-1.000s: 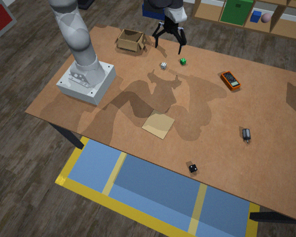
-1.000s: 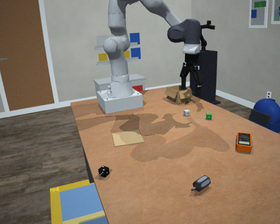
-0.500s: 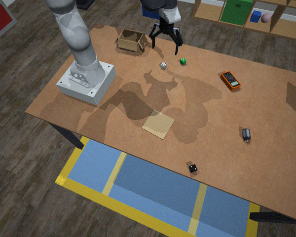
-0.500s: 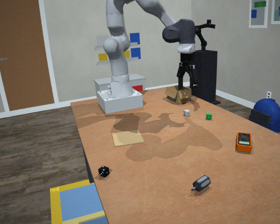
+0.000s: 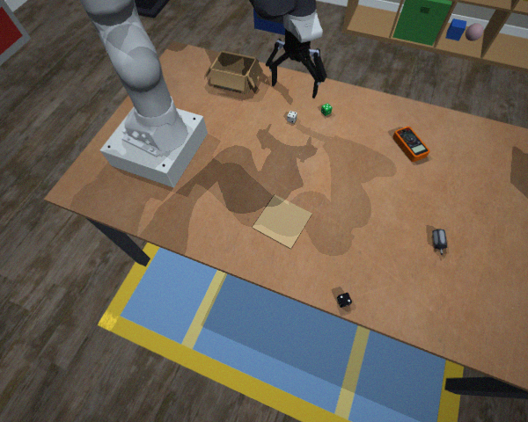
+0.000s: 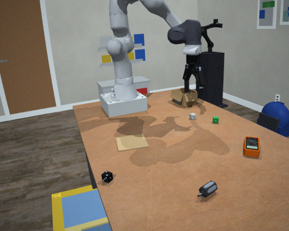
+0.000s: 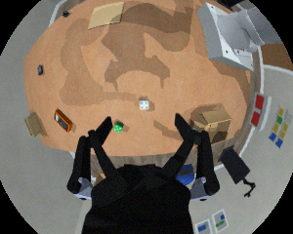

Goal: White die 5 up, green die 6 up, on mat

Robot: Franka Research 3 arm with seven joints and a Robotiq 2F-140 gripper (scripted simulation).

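My hand is 140 mm above the white die. From my hand the other things lie so: tan mat: 420 mm to the right, 150 mm below, 90 mm ahead; then green die: 140 mm below, 110 mm ahead, 80 mm to the left; then cardboard box: 280 mm behind, 130 mm to the left, 110 mm below.
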